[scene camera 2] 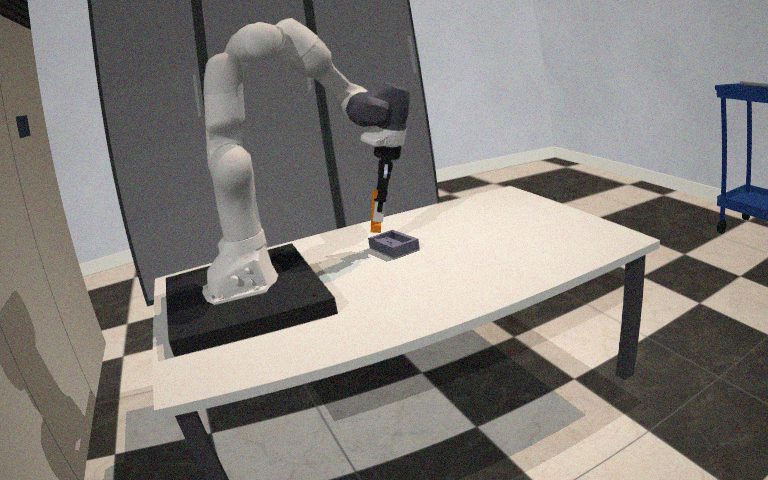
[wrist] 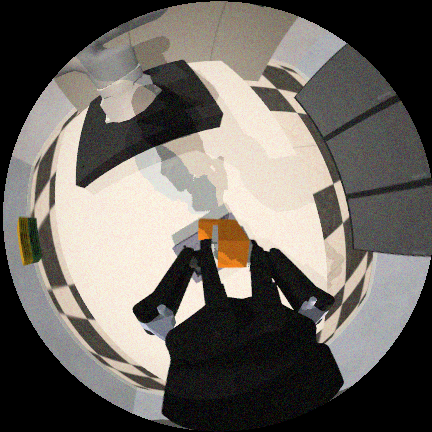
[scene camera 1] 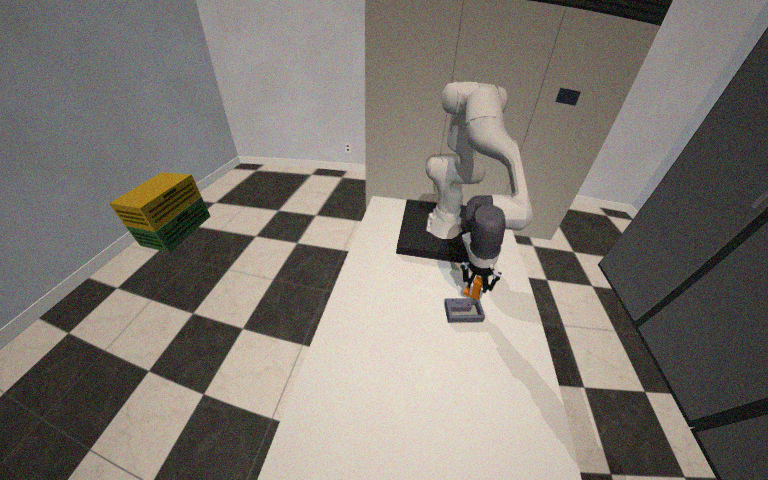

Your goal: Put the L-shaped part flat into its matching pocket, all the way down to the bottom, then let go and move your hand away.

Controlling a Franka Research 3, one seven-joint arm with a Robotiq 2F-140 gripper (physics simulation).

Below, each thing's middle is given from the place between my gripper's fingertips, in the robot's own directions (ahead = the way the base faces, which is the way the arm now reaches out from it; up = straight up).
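There's an orange L-shaped part [wrist: 233, 244] that's 10 mm to the right of my hand, 10 mm behind it and 30 mm above it. And my hand is 80 mm above the grey pocket block [scene camera 1: 458, 310], 20 mm short of it and 30 mm to the left of it.
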